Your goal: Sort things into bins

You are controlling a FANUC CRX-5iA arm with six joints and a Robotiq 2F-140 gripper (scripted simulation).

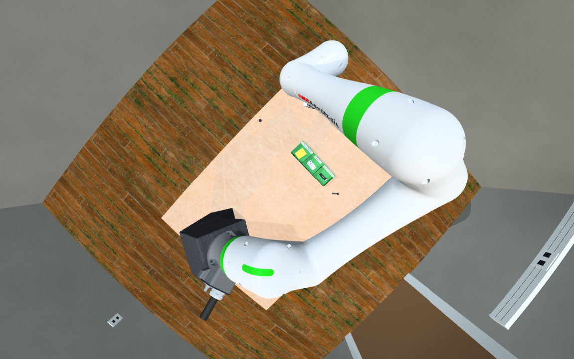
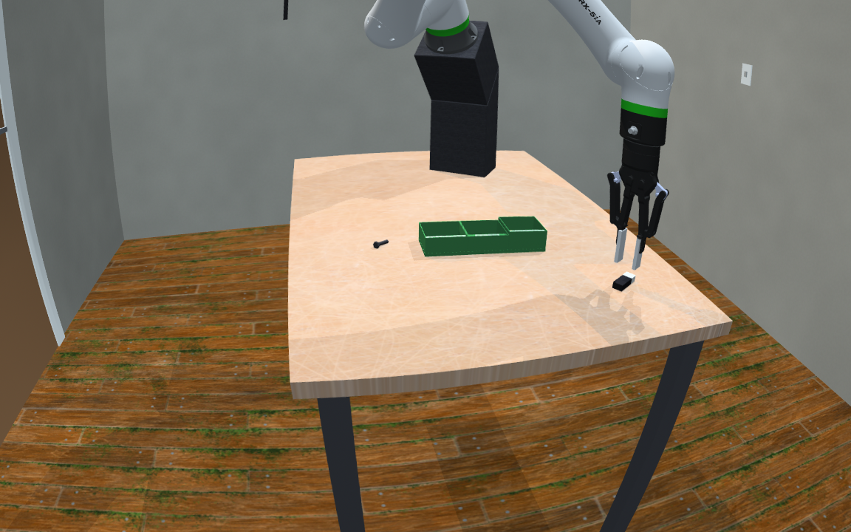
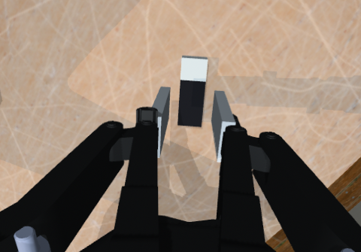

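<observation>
Right now my hand is 1 cm to the right of the black-and-white eraser and 7 cm above it. Round my hand: small black round piece 21 cm behind, 18 cm to the left, 7 cm below; yellow pad 25 cm behind, 9 cm to the right, 6 cm below; green three-part bin 26 cm behind, 18 cm to the right, 5 cm below.
</observation>
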